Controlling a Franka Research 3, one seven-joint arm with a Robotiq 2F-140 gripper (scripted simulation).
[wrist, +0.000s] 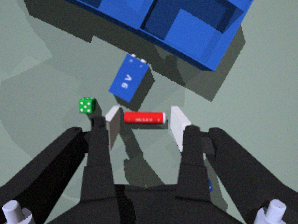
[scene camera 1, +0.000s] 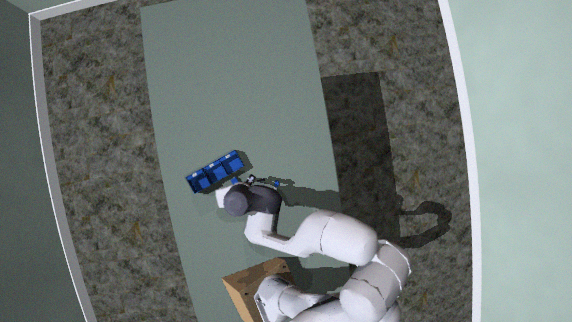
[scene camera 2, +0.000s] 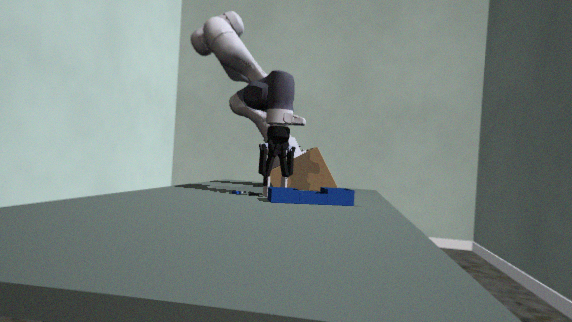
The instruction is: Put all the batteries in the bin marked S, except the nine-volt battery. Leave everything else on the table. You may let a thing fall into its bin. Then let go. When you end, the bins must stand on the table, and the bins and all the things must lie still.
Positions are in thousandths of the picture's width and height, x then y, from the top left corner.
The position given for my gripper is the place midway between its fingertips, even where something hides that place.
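A blue nine-volt battery (wrist: 445, 315) is visible to me. I see my gripper both in the wrist view (wrist: 488, 520) and in scene camera 2 (scene camera 2: 480, 610).
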